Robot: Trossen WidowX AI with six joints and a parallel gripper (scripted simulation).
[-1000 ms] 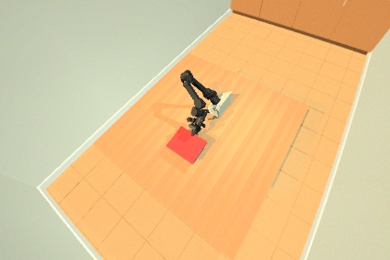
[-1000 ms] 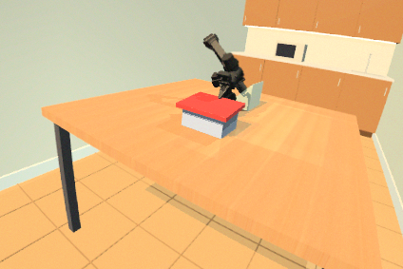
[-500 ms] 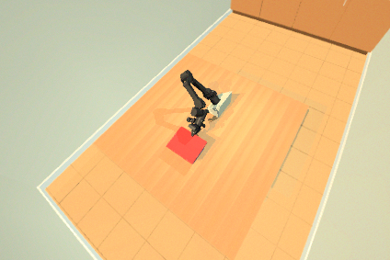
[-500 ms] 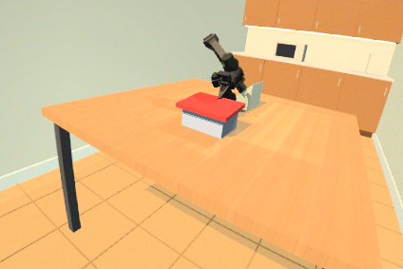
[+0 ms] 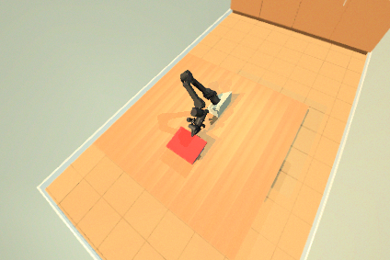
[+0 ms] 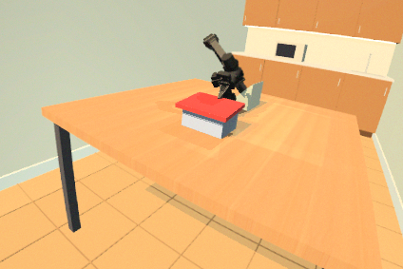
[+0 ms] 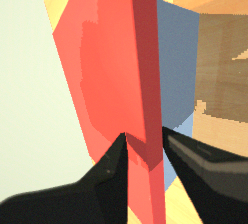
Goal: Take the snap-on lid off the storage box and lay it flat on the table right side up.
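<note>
My gripper tip is now 80 mm short of the lid. Round my gripper tip: storage box (70 mm ahead, 60 mm below).
</note>
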